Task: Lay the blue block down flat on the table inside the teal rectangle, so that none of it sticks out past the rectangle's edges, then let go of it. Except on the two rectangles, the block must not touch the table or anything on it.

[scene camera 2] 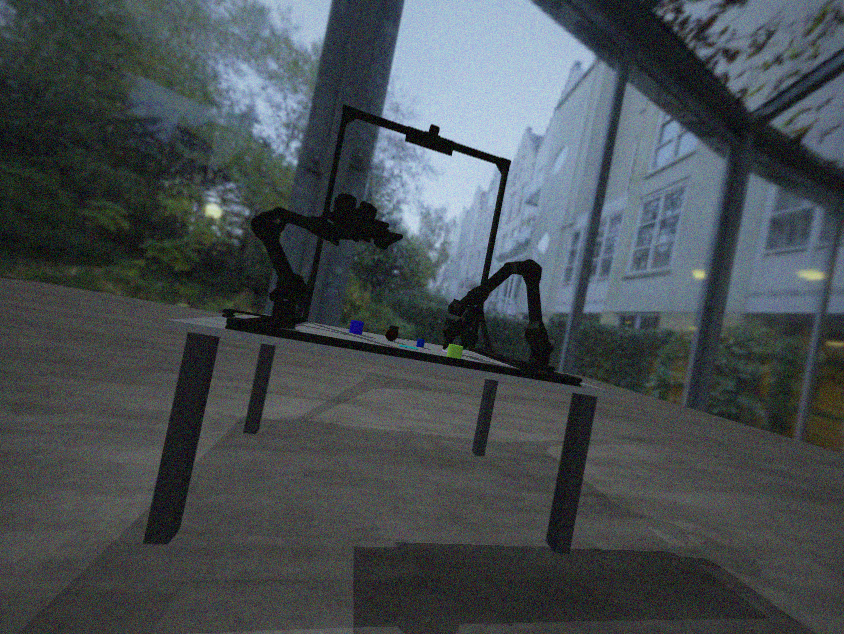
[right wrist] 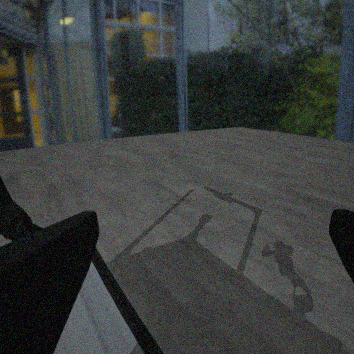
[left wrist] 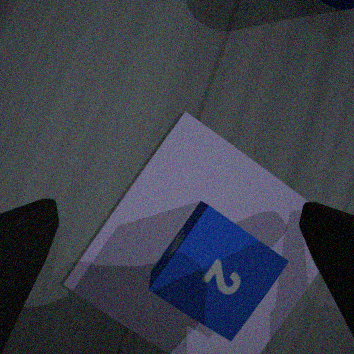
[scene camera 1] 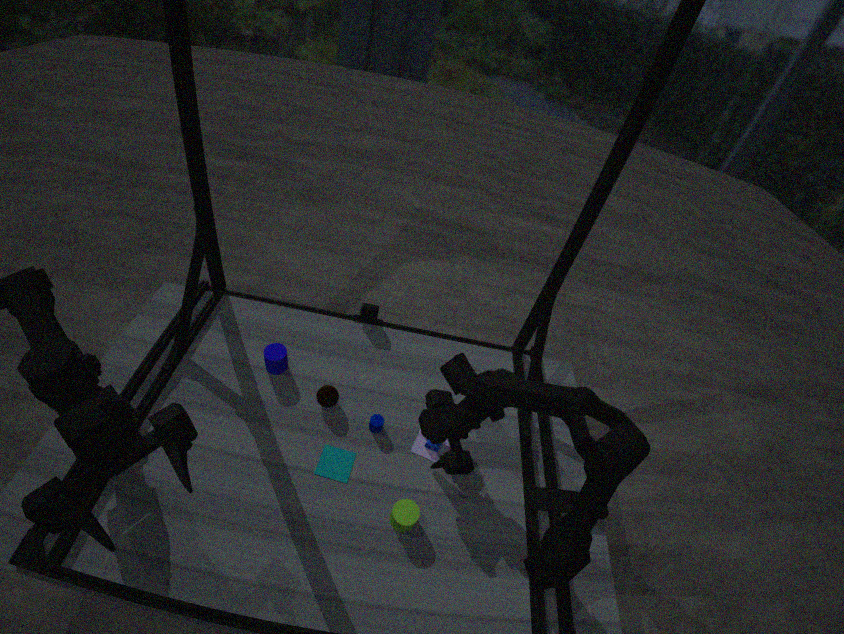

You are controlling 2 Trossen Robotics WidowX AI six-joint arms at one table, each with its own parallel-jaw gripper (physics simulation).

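Where they show: left gripper, fingertip midpoint: [left wrist: 181, 212] [scene camera 1: 427, 448]; right gripper, fingertip midpoint: [scene camera 2: 396, 231] [right wrist: 214, 222] [scene camera 1: 152, 519]; left arm's base at its link origin: [scene camera 2: 537, 368] [scene camera 1: 546, 570]; right arm's base at its link origin: [scene camera 2: 281, 321].
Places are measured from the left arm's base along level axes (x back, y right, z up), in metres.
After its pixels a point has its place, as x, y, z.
Observation:
The blue block [scene camera 1: 432, 445] {-0.166, 0.297, 0.000} [left wrist: 220, 272] {-0.159, 0.308, 0.000}, marked with a 2, lies on the pale lilac rectangle [scene camera 1: 420, 450] {-0.190, 0.296, -0.018} [left wrist: 185, 160] {-0.194, 0.298, -0.018}. The flat teal rectangle [scene camera 1: 335, 464] {-0.376, 0.281, -0.018} [scene camera 2: 409, 346] {-0.370, 0.286, -0.016} lies left of it in scene camera 1 and bears nothing. My left gripper [left wrist: 181, 212] {-0.175, 0.297, -0.013} is open above the pale rectangle. In the left wrist view its fingertips stand on either side, wide apart, with the block lower in the view between the fingers, untouched. The block does not show in scene camera 2. My right gripper [scene camera 1: 152, 520] {-0.590, 0.083, 0.324} [right wrist: 214, 222] {-0.590, 0.083, 0.324} is open and empty, high at the left of scene camera 1.
A lime cylinder [scene camera 1: 405, 513] {-0.257, 0.151, 0.025} [scene camera 2: 455, 350] {-0.270, 0.132, 0.008} stands in front of the rectangles. A small blue cylinder [scene camera 1: 376, 423] {-0.283, 0.355, 0.012} [scene camera 2: 420, 342] {-0.289, 0.350, 0.000} stands behind and between them. A dark brown ball [scene camera 1: 327, 395] {-0.385, 0.424, 0.028} [scene camera 2: 392, 333] {-0.391, 0.413, 0.014} and a larger blue cylinder [scene camera 1: 275, 358] {-0.501, 0.526, 0.035} [scene camera 2: 356, 327] {-0.511, 0.520, 0.008} are farther back left.

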